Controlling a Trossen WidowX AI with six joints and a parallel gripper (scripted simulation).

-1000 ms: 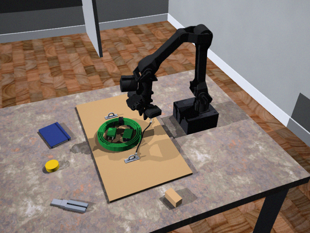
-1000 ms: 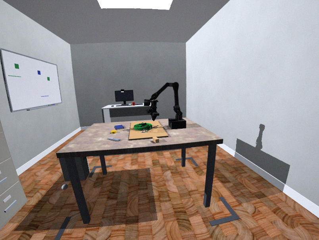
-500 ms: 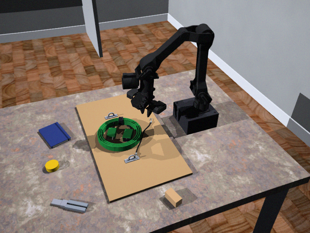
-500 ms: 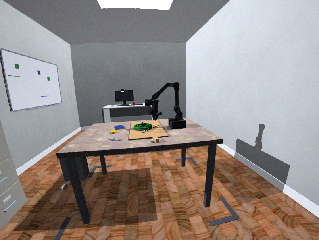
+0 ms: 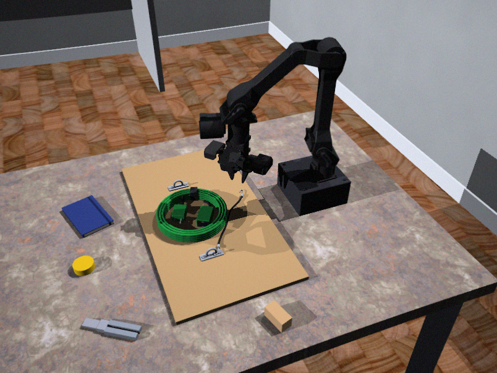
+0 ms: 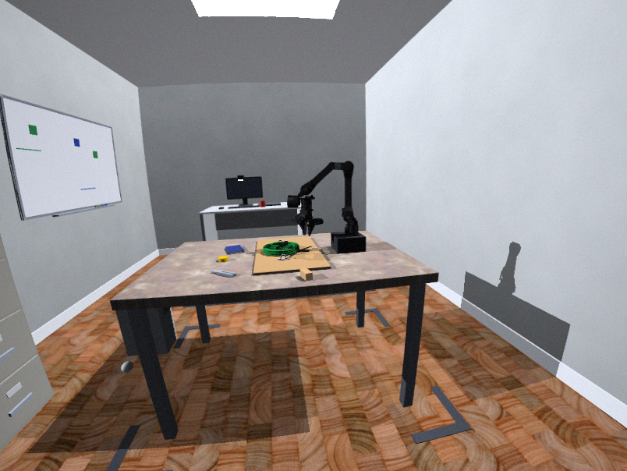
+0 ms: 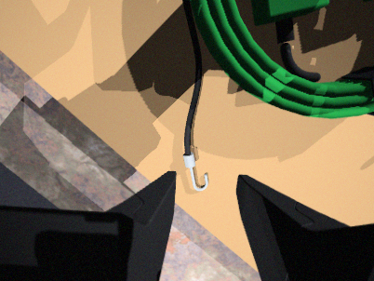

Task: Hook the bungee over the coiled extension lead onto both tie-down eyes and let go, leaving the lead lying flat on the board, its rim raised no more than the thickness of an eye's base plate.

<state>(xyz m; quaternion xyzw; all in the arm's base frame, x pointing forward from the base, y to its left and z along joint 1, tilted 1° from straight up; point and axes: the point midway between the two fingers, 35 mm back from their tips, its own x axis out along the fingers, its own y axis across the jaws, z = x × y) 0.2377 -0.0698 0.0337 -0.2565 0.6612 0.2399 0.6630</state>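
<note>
The tan board is 12 cm ahead of my hand, 2 cm to the left of it and 11 cm below it. Also, from my hand: yellow disc 45 cm ahead, 7 cm to the left, 11 cm below; grey tool 43 cm ahead, 27 cm to the left, 11 cm below; wooden block 8 cm ahead, 41 cm to the left, 10 cm below.
</note>
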